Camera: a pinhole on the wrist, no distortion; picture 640 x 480 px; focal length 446.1 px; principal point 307.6 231.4 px. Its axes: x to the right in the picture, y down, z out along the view. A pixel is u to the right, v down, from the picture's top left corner.
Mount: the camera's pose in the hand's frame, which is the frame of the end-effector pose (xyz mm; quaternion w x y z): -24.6 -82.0 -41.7 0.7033 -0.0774 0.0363 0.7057
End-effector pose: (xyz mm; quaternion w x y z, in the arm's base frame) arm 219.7 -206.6 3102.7 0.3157 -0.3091 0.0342 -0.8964
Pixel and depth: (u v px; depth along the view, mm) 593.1 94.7 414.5
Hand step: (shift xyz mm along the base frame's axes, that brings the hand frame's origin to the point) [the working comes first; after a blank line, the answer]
In the camera's frame: 265.3 -127.0 414.5

277.8 -199.0 245.8
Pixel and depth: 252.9 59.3 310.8
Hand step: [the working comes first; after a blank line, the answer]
In the camera's frame: -38.1 -119.9 310.8

75.4 47.0 282.5
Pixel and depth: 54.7 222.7 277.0
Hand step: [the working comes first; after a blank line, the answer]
In the camera's frame: -157.0 -5.4 277.0

64.5 209.0 237.6
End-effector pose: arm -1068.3 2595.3 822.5 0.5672 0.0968 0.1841 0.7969
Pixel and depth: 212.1 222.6 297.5
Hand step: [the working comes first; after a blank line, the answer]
In the camera's frame: -63.7 -5.9 297.5

191.7 42.2 202.1
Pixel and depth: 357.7 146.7 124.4
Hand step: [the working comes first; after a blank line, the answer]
In the camera's frame: 14.0 -23.6 124.4

73.6 20.8 54.1
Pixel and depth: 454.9 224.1 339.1
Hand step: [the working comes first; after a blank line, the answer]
In the camera's frame: 112.0 -5.5 339.1

40.9 -9.8 286.6
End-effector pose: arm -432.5 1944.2 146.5 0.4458 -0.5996 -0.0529 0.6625
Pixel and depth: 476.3 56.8 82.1
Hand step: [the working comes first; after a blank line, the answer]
In the camera's frame: 31.0 -32.1 82.1

-10.0 41.2 30.8
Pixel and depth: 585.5 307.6 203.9
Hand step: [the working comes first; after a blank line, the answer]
In the camera's frame: 127.0 34.8 203.9

-163.4 -28.1 45.0
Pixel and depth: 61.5 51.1 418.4
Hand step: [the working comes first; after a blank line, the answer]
In the camera's frame: -230.8 -169.1 418.4

-210.0 416.2 171.6
